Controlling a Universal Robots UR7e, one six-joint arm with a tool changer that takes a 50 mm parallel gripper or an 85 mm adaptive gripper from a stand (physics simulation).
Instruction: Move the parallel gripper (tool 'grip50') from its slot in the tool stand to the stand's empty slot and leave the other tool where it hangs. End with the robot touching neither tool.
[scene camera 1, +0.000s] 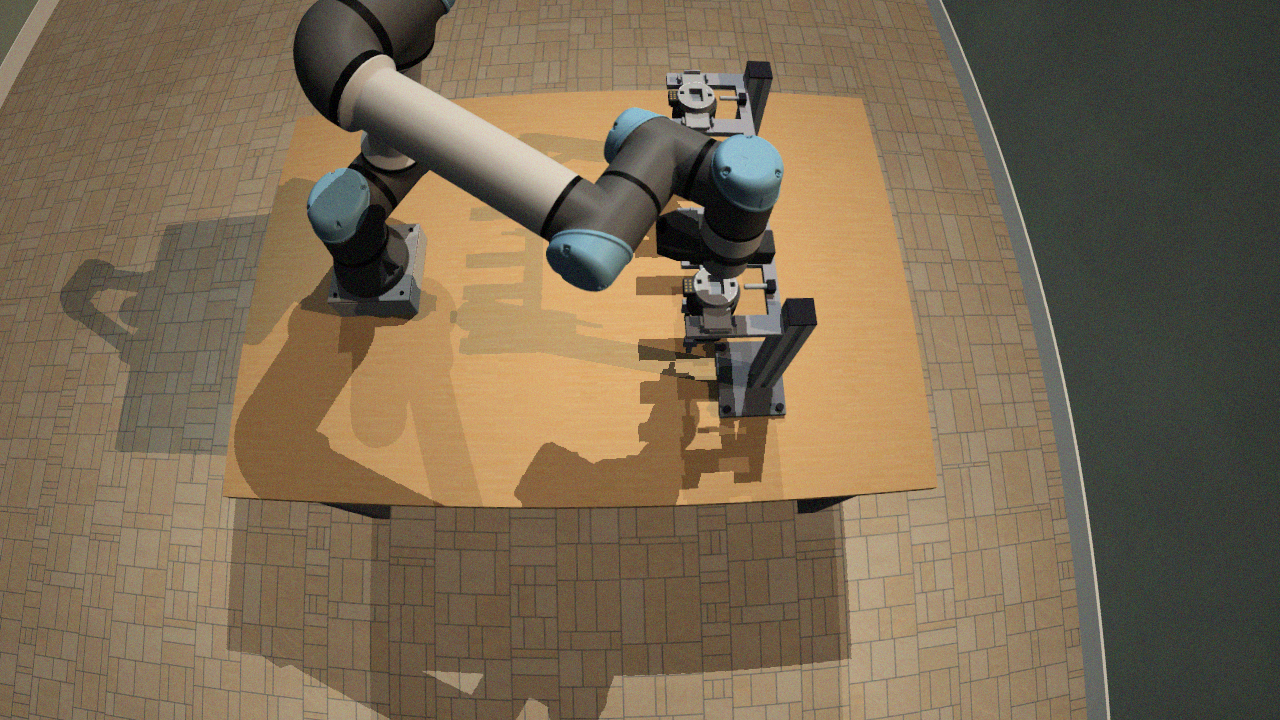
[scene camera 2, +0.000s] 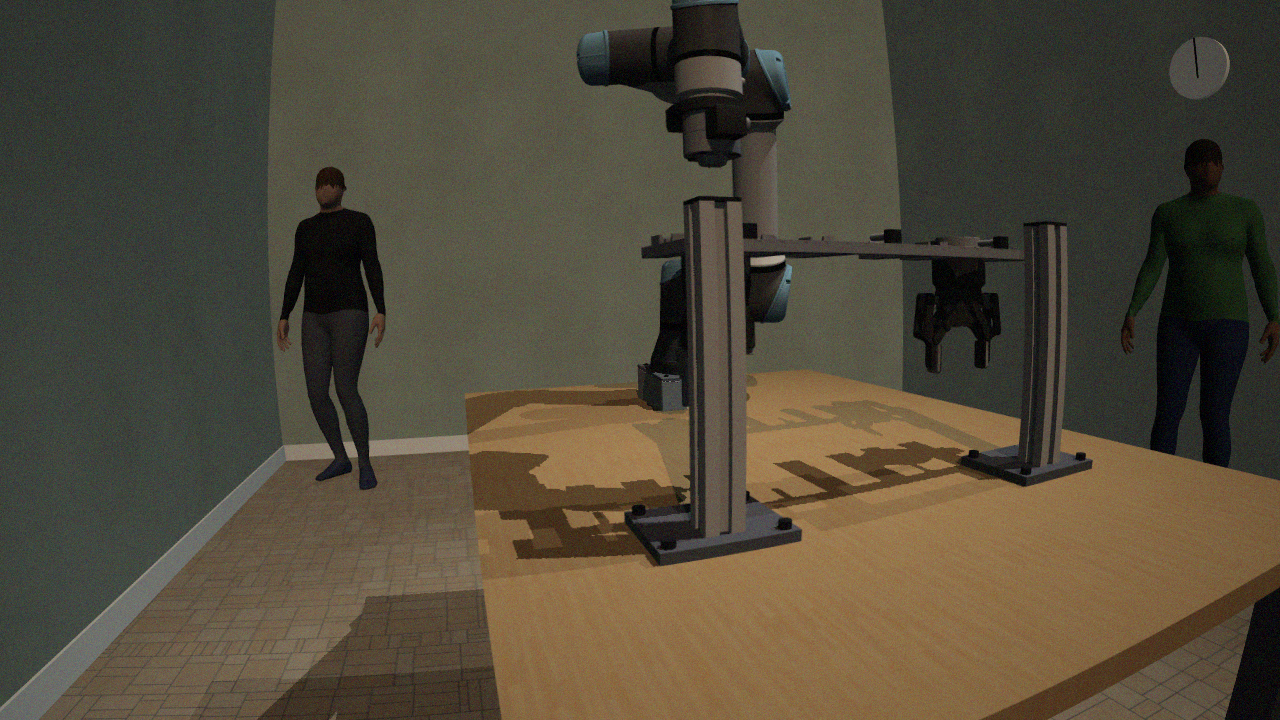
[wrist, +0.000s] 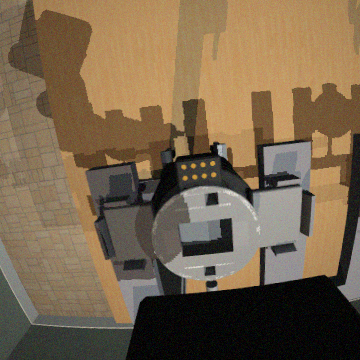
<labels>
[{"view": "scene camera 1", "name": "adaptive gripper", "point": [695, 101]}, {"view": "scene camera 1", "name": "parallel gripper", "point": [715, 299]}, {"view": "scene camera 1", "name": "tool stand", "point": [749, 374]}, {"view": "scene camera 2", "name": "adaptive gripper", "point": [958, 299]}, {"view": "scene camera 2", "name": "parallel gripper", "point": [682, 351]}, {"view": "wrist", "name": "parallel gripper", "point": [203, 222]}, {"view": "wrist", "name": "tool stand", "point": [111, 185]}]
</labels>
